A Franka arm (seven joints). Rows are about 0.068 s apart.
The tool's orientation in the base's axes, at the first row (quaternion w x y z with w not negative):
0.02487 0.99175 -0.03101 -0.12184
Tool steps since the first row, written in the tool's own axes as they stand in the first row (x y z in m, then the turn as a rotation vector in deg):
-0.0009 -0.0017 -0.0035 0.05 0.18 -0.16
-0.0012 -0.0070 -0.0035 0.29 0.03 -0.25
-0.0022 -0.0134 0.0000 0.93 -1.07 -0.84
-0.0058 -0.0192 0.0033 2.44 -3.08 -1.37
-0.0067 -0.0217 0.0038 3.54 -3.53 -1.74
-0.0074 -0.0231 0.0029 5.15 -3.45 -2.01
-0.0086 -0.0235 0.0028 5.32 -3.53 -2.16
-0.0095 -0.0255 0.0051 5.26 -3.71 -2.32
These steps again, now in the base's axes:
0.0001 0.0019 0.0035 0.08 -0.18 0.15
0.0001 0.0072 0.0033 0.34 -0.04 0.17
-0.0014 0.0135 -0.0002 1.16 1.04 0.53
-0.0054 0.0194 -0.0029 2.87 2.96 0.57
-0.0062 0.0219 -0.0033 4.05 3.35 0.64
-0.0066 0.0234 -0.0023 5.67 3.18 0.51
-0.0077 0.0239 -0.0020 5.87 3.25 0.61
-0.0090 0.0258 -0.0041 5.86 3.44 0.77

